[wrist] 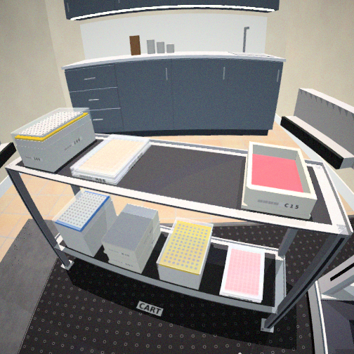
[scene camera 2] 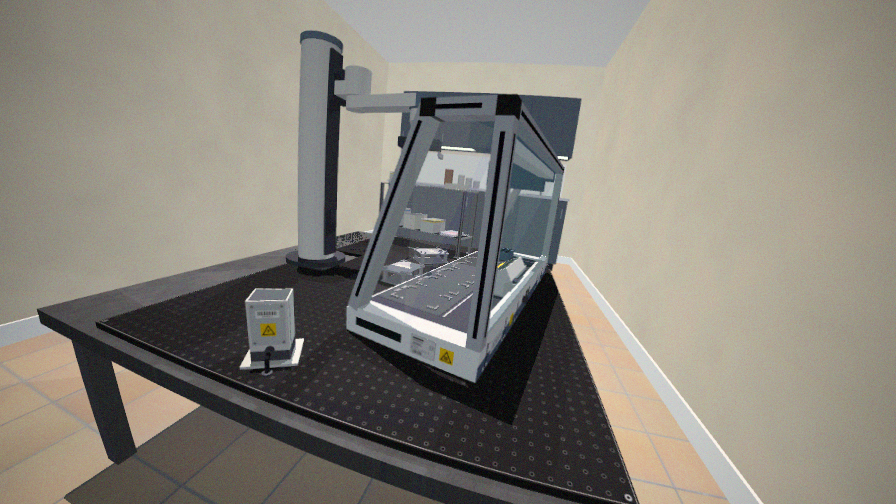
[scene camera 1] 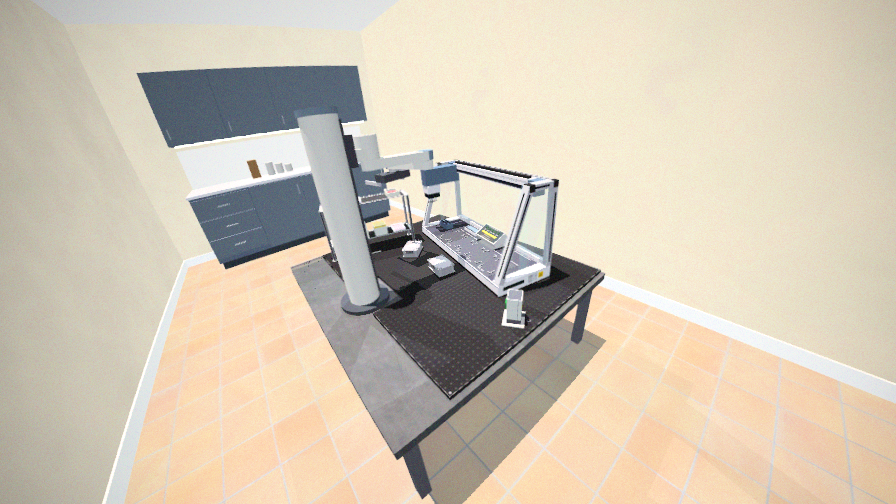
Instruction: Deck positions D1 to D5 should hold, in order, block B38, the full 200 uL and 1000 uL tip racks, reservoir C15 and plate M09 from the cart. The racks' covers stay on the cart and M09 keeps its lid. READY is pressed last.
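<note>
My gripper (scene camera 1: 392, 177) (wrist: 146, 112) is open and empty, high before the cart (wrist: 200, 202). In the wrist view, the top shelf bears a covered yellow-banded rack (wrist: 55, 137) with white tips at left, a lidded peach plate (wrist: 111, 159), and red-filled reservoir C15 (wrist: 278, 180) at right. The lower shelf bears a blue-banded rack (wrist: 85, 222) with white tips, two stacked grey blocks (wrist: 131, 237), a covered yellow rack (wrist: 186, 252) with dark holes and a lidded pink plate (wrist: 243, 272). The block labels are too small to read. The deck (scene camera 1: 466, 245) (scene camera 2: 432, 288) shows bare positions.
A framed glass enclosure (scene camera 1: 525, 231) (scene camera 2: 491, 238) surrounds the deck, with a blue head (scene camera 1: 439, 173) at its far end. Two white stands (scene camera 1: 411, 249) (scene camera 1: 441, 265) sit before it. A grey box (scene camera 1: 514, 305) (scene camera 2: 270, 320) stands near the table's edge. The arm's column (scene camera 1: 341, 213) (scene camera 2: 318, 150) rises behind.
</note>
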